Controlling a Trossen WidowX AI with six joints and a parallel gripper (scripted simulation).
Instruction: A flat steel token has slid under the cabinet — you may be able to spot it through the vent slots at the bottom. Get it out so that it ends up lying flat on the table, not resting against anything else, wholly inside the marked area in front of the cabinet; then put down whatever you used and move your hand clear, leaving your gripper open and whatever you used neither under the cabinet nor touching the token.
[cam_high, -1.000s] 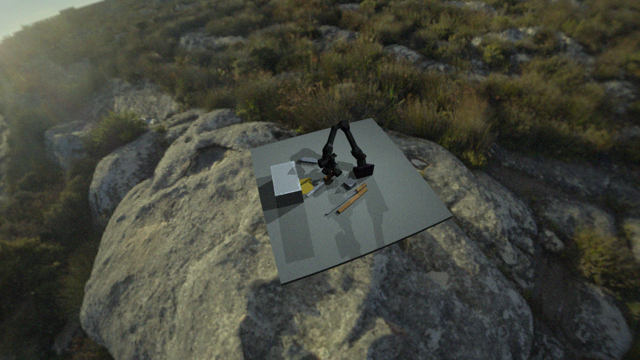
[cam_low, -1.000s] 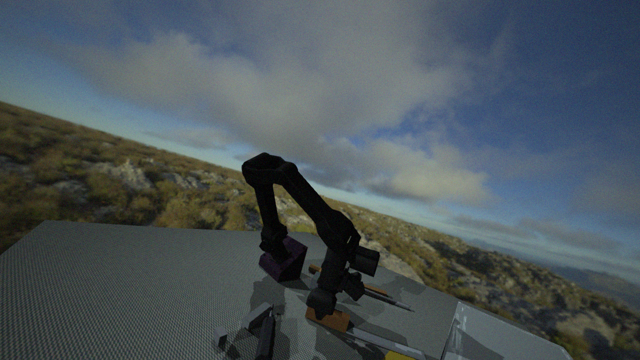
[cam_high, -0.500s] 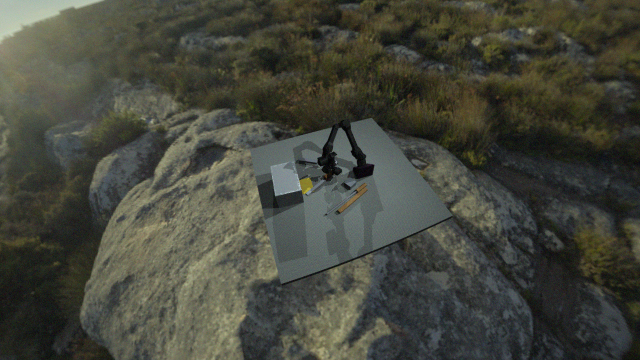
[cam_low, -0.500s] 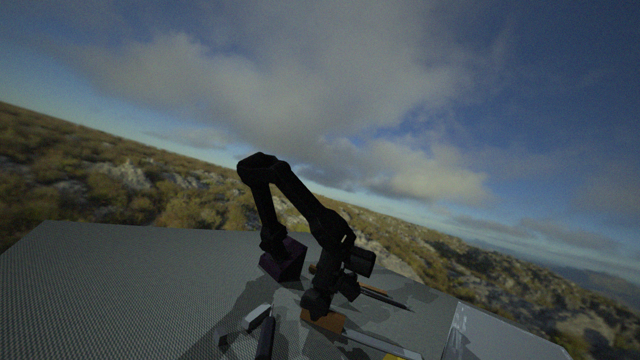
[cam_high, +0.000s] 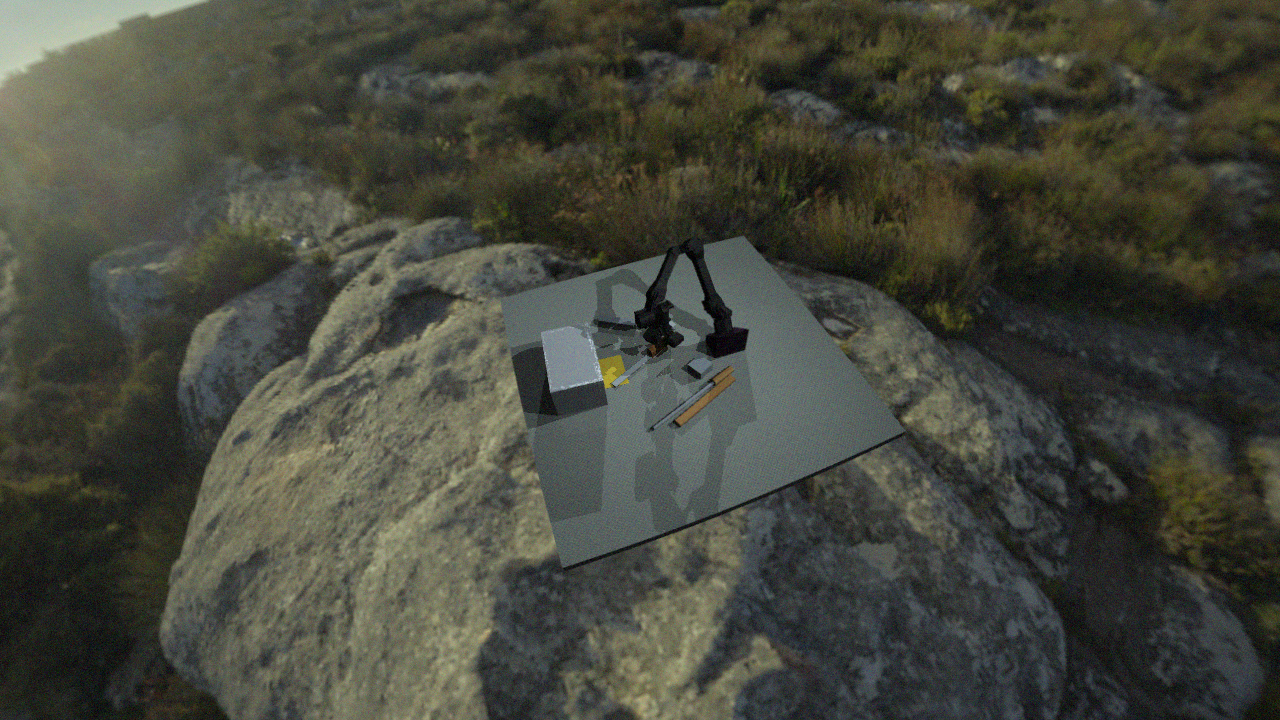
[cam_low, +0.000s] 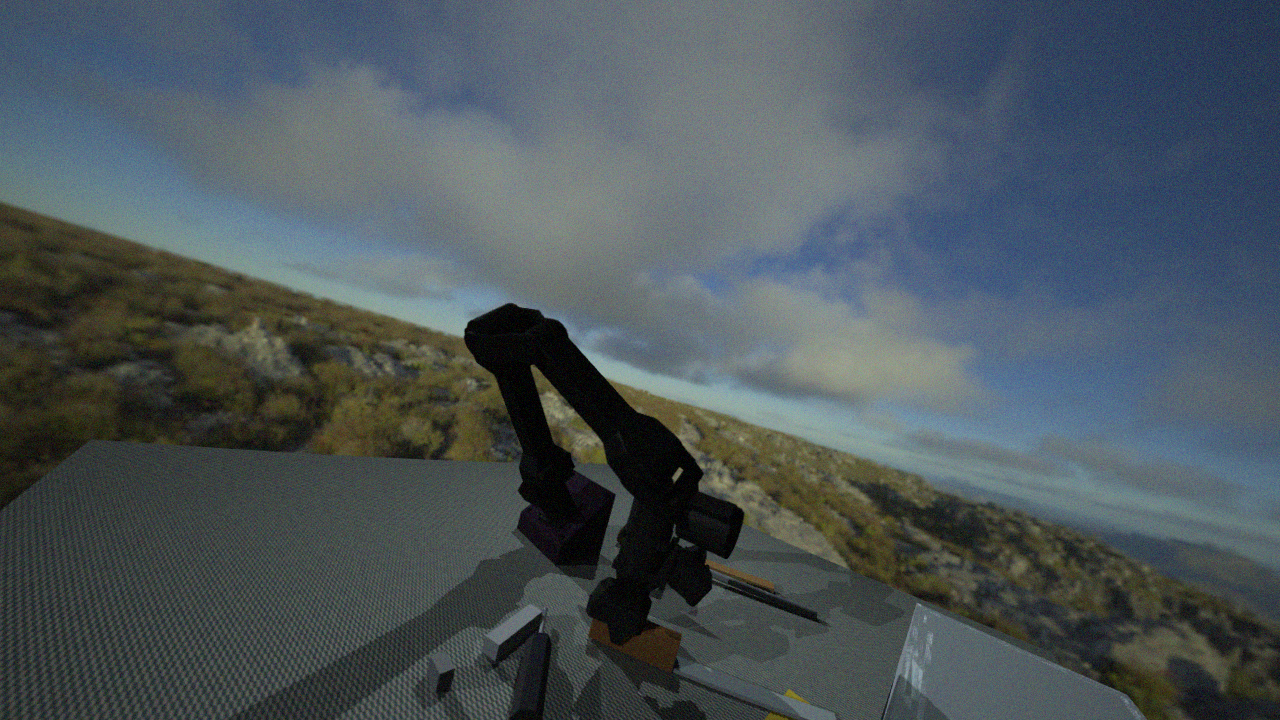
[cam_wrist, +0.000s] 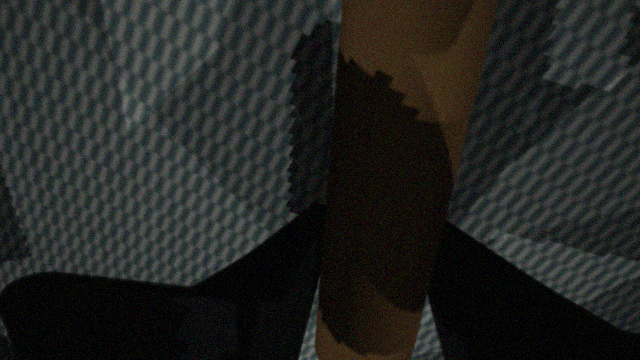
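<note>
The grey bar is 8 cm behind my gripper tip and 11 cm to the right of it. From my gripper tip the other things lie so: grey block: 8 cm behind, 17 cm to the left, 1 cm above; then small grey cube: 6 cm behind, 20 cm to the right; then wooden stick: 4 cm behind, 32 cm to the left.
</note>
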